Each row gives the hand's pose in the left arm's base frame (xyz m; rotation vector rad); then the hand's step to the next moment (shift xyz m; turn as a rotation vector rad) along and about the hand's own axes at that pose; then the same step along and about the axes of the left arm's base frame.
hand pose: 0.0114 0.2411 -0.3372 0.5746 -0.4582 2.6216
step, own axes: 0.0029 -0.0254 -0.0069 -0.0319 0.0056 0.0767
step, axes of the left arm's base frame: 0.0071 0.0255 0.0011 0.0484 -0.0455 0.0502
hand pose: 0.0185 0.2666 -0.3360 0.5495 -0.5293 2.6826
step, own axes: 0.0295 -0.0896 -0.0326 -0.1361 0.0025 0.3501
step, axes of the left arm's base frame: 0.0010 0.0992 0.0105 0.2221 -0.1852 0.2397
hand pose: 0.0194 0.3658 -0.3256 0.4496 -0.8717 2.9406
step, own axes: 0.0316 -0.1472 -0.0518 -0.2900 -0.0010 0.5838
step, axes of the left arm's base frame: -0.0261 0.1504 0.0452 0.4314 -0.3019 0.3843
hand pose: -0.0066 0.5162 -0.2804 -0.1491 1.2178 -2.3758
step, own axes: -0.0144 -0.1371 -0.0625 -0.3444 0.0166 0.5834
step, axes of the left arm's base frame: -0.0543 0.1213 0.0725 0.4857 -0.2859 0.3762
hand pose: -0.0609 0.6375 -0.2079 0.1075 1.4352 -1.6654
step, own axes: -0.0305 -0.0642 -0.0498 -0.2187 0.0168 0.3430
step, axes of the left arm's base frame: -0.0479 0.0526 0.0497 0.2997 -0.1584 0.2255
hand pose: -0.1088 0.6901 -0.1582 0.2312 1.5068 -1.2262
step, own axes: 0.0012 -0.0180 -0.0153 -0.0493 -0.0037 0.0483
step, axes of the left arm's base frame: -0.0225 0.0034 0.0065 0.0445 -0.0165 0.0502
